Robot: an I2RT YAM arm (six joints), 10 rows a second.
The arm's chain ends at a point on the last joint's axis. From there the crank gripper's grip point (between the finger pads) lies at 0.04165 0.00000 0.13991 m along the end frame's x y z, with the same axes.
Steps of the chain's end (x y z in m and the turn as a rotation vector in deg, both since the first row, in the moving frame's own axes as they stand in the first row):
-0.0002, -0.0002, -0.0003, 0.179, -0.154, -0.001
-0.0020, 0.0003, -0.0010, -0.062, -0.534, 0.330
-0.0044, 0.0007, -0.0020, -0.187, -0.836, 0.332
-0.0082, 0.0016, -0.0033, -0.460, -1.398, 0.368
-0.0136, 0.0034, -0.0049, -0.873, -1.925, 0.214
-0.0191, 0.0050, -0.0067, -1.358, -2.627, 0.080
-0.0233, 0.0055, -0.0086, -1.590, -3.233, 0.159
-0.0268, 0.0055, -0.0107, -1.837, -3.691, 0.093
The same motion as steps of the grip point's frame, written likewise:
-0.0006, -0.0006, -0.0002, 0.179, -0.154, -0.001
-0.0033, 0.0007, -0.0006, -0.062, -0.534, 0.330
-0.0064, 0.0014, -0.0014, -0.187, -0.836, 0.332
-0.0116, 0.0030, -0.0023, -0.460, -1.398, 0.368
-0.0183, 0.0057, -0.0036, -0.873, -1.925, 0.214
-0.0256, 0.0084, -0.0050, -1.358, -2.627, 0.080
-0.0313, 0.0095, -0.0065, -1.590, -3.233, 0.159
-0.0359, 0.0101, -0.0084, -1.837, -3.691, 0.093

